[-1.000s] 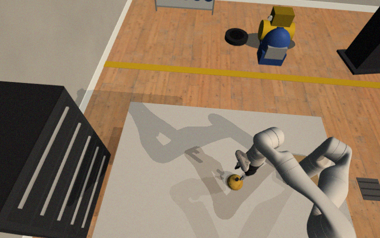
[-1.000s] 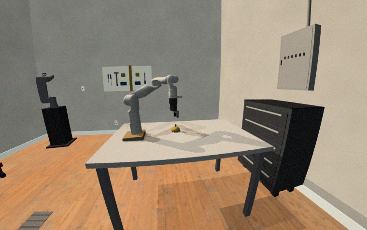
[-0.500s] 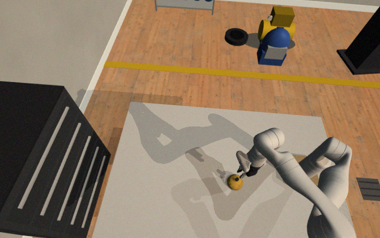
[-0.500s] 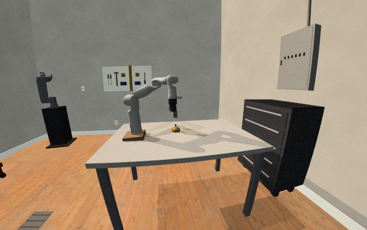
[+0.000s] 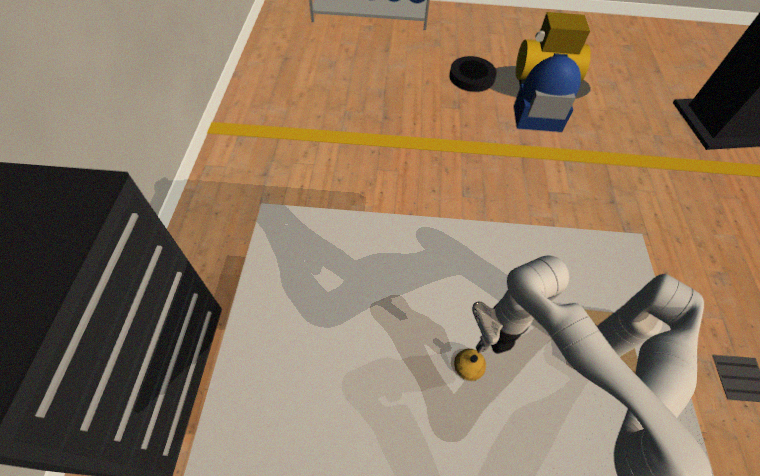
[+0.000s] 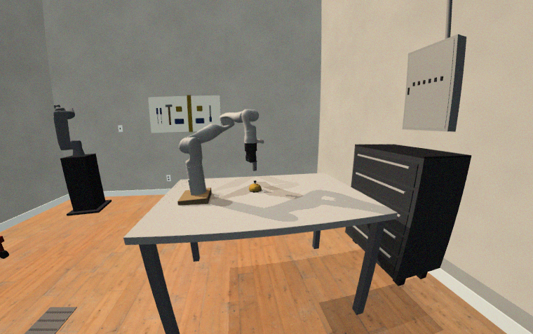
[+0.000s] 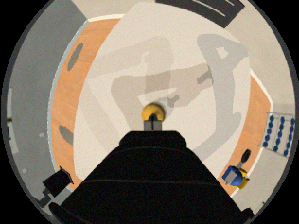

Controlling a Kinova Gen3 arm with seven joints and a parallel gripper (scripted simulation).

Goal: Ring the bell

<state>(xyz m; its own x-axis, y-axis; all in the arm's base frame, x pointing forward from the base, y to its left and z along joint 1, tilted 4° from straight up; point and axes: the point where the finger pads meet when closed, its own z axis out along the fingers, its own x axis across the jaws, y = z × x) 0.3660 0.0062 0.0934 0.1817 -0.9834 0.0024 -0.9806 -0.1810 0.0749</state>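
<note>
Now: hand 11 cm above the yellow dome bell.
</note>
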